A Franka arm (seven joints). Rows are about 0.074 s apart.
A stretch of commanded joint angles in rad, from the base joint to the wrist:
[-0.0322, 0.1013, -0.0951, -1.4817, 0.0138, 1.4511, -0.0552]
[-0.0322, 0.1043, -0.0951, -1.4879, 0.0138, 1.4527, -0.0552]
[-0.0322, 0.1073, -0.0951, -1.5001, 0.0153, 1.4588, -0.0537]
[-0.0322, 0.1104, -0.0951, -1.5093, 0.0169, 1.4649, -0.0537]
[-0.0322, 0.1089, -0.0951, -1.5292, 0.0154, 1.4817, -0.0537]
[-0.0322, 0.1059, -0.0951, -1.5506, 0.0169, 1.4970, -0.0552]
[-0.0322, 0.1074, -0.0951, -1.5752, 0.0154, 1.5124, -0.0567]
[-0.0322, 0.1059, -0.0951, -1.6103, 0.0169, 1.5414, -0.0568]
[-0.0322, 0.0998, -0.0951, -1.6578, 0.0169, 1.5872, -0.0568]
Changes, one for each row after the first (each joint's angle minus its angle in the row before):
[0.0000, 0.0030, 0.0000, -0.0062, 0.0000, 0.0016, 0.0000]
[0.0000, 0.0030, 0.0000, -0.0122, 0.0015, 0.0061, 0.0015]
[0.0000, 0.0031, 0.0000, -0.0092, 0.0016, 0.0061, 0.0000]
[0.0000, -0.0015, 0.0000, -0.0199, -0.0015, 0.0168, 0.0000]
[0.0000, -0.0030, 0.0000, -0.0214, 0.0015, 0.0153, -0.0015]
[0.0000, 0.0015, 0.0000, -0.0246, -0.0015, 0.0154, -0.0015]
[0.0000, -0.0015, 0.0000, -0.0351, 0.0015, 0.0290, -0.0001]
[0.0000, -0.0061, 0.0000, -0.0475, 0.0000, 0.0458, 0.0000]

